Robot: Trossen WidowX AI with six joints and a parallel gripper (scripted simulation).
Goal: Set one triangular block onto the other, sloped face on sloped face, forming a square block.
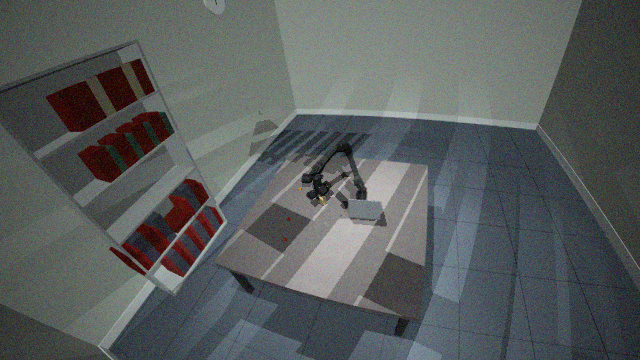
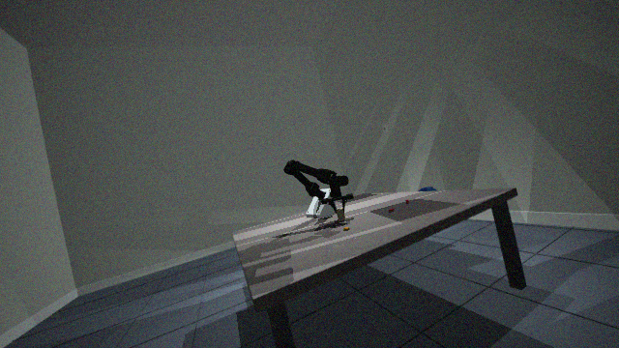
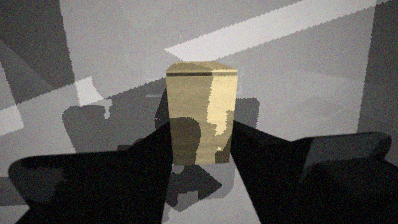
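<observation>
The tan triangular block lies 10 mm above my gripper tip. From my gripper tip the other things lie so: small orange piece (210 mm ahead, 110 mm to the right, 30 mm below).
</observation>
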